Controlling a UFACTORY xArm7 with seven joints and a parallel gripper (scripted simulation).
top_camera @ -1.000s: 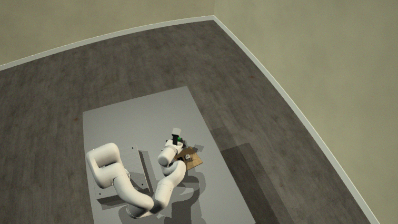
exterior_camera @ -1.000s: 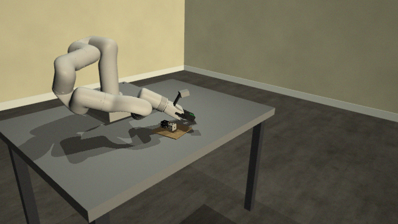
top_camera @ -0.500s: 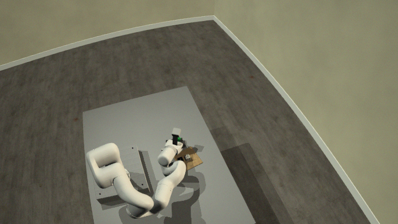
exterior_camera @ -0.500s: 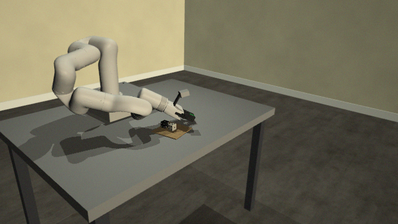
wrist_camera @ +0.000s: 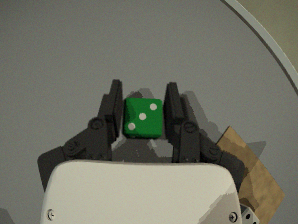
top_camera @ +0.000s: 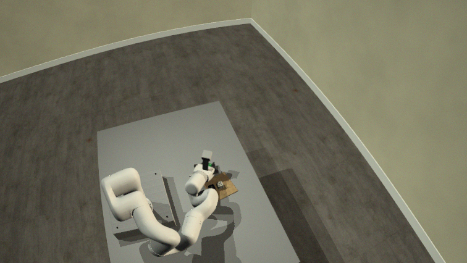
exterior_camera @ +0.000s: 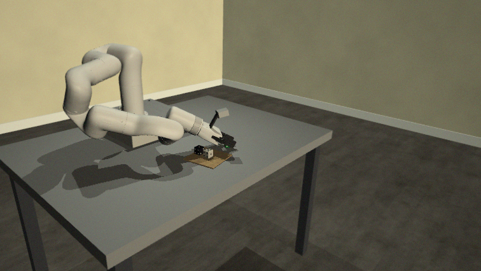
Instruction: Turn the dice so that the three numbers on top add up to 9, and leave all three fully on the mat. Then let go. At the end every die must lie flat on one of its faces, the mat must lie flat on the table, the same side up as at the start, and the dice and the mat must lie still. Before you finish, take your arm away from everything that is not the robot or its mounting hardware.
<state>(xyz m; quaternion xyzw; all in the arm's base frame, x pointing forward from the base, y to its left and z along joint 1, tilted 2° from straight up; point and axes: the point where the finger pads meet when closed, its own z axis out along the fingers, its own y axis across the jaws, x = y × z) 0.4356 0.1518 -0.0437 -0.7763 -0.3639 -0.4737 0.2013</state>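
Right now the green die is 1 cm below my hand. Also, from my hand: black die (4 cm behind, 14 cm to the right, 1 cm below); white die (14 cm to the right, 1 cm below); tan mat (14 cm to the right, 2 cm below).
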